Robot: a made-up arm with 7 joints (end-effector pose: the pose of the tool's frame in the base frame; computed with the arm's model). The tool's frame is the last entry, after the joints.
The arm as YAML. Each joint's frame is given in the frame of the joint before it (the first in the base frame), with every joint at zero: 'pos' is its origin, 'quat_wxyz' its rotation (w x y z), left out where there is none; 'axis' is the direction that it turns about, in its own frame. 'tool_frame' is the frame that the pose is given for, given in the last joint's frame.
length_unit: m
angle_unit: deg
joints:
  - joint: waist
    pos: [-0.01, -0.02, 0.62]
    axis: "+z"
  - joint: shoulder
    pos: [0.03, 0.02, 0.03]
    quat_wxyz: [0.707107, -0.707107, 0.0, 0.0]
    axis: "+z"
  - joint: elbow
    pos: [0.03, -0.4, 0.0]
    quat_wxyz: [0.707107, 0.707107, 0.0, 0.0]
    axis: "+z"
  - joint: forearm
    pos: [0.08, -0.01, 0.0]
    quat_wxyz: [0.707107, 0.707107, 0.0, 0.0]
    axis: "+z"
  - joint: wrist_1
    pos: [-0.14, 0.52, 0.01]
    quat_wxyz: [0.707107, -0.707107, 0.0, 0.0]
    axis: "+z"
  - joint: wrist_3
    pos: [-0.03, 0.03, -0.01]
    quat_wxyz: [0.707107, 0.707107, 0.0, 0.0]
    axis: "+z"
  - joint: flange
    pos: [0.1, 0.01, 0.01]
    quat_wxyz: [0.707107, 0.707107, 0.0, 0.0]
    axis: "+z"
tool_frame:
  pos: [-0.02, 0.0, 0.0]
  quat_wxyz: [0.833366, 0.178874, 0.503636, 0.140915]
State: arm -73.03 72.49 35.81 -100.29 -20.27 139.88 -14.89
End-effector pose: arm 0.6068 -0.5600 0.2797 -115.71 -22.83 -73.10
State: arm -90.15 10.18 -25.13 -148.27 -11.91 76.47 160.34
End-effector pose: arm -0.2106 -0.5488 0.5023 4.06 -38.52 -78.29
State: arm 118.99 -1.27 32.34 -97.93 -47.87 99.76 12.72
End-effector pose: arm -0.6686 0.3099 1.1381 126.61 -64.20 -166.37
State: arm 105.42 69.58 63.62 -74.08 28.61 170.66 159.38
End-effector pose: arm -0.6738 0.7339 0.6407 126.70 -29.12 -39.52
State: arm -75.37 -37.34 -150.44 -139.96 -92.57 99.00 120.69
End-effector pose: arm -0.3632 0.2086 0.3801 63.99 -63.05 -149.52
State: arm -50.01 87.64 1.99 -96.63 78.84 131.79 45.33
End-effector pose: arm 0.3166 -0.5076 -0.0268 160.41 -31.21 -171.38
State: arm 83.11 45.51 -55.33 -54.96 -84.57 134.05 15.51
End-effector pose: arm 0.4143 0.8035 0.9713 91.13 -1.29 149.14
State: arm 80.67 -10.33 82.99 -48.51 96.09 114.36 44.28
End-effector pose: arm -0.4105 0.0867 1.5780 -76.69 35.11 91.42
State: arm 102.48 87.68 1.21 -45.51 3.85 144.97 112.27
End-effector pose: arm -0.2675 0.9750 0.3649 -132.56 -39.83 -56.51
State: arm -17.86 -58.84 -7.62 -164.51 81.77 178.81 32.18
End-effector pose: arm 0.1959 -0.2532 0.9777 -117.33 20.60 171.98
